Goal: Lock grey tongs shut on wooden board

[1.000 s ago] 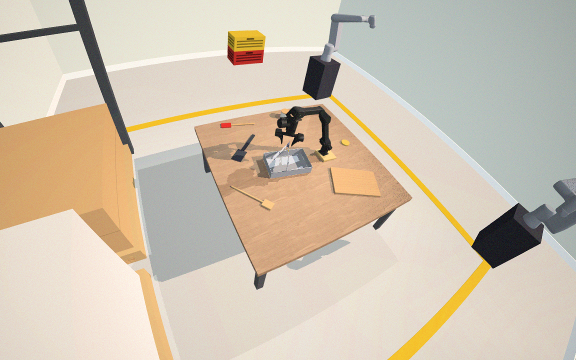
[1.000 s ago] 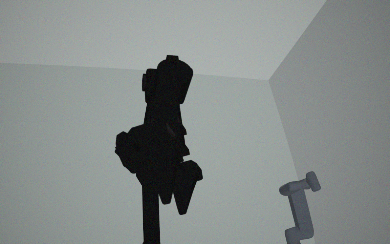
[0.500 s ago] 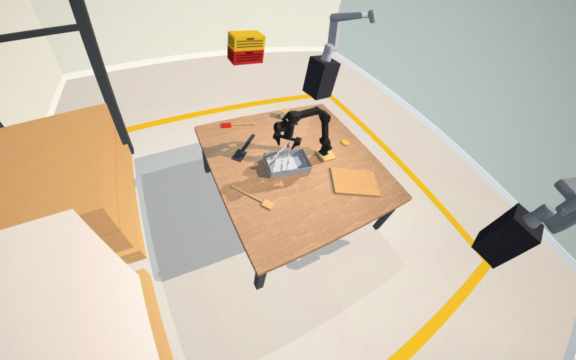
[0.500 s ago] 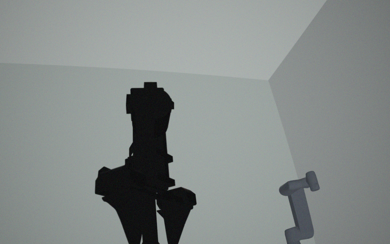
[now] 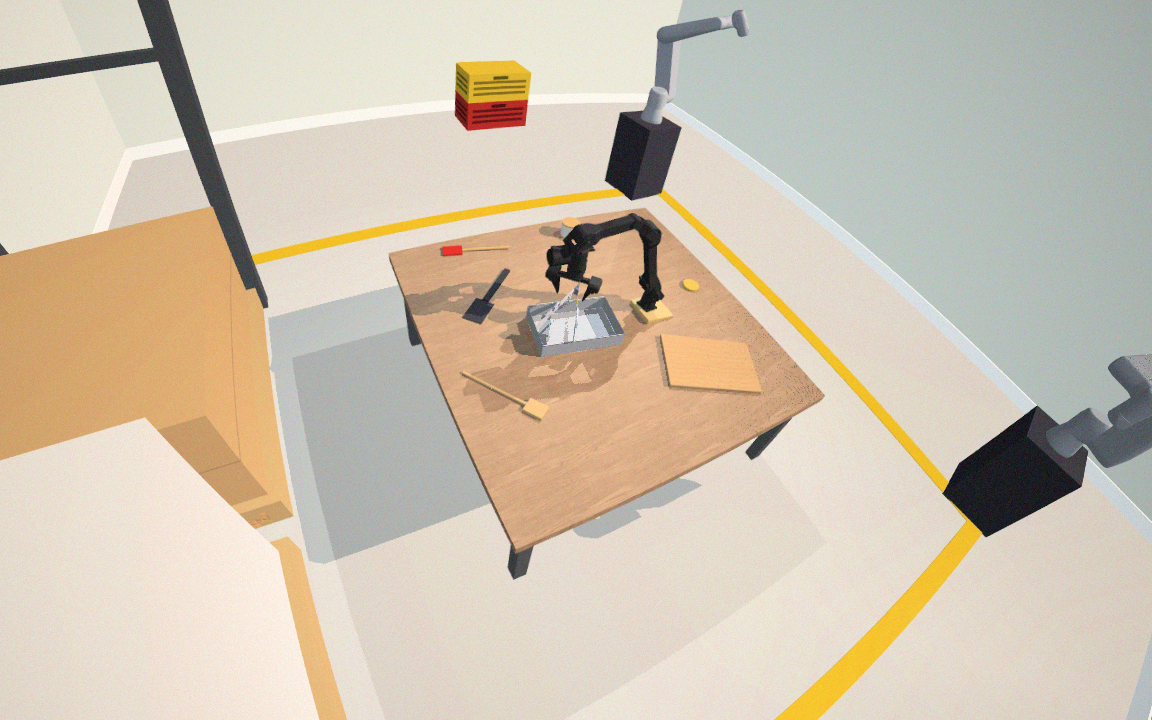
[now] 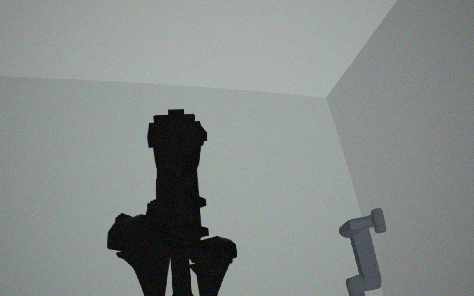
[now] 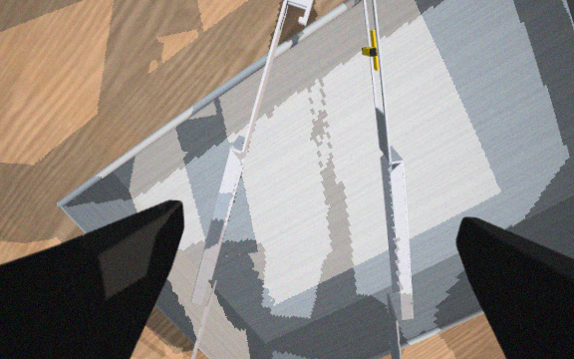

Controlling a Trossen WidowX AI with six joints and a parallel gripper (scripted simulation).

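Right now my gripper tip is 3 cm short of the toothed tong arm, 2 cm to the left of it and 5 cm above it. Also, from my gripper tip: yellow piece 5 cm behind, 1 cm to the right, 6 cm below; then black spatula 19 cm ahead, 24 cm to the right, 12 cm below; then grey roasting tin 5 cm to the left, 10 cm below.
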